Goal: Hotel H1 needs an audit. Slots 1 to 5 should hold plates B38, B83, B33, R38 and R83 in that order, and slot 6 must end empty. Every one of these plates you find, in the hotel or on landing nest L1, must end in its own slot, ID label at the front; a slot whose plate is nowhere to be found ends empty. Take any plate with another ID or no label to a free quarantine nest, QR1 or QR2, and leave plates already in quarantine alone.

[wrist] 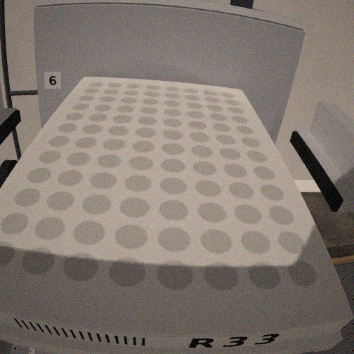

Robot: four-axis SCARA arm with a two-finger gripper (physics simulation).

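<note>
A white well plate [155,192] fills the wrist view, lying flat in the hotel at the slot marked 6. Its front edge carries a barcode and the ID label R33, facing me at the bottom of the view. Hotel H1's grey back panel [165,45] rises behind it. My gripper [156,101] is open; one black finger pad shows at the left edge and one at the right, on either side of the plate in the view. The height of the fingers relative to the plate is hard to tell. The lower slots and their plates are hidden under this plate. Nests L1, QR1 and QR2 do not show.
A dark tubular frame [5,60] stands behind at the left edge. A light wall [327,60] is behind the hotel. Dark floor [327,220] and a strip of the wood-edged table show at the lower right. A shadow falls across the plate's front.
</note>
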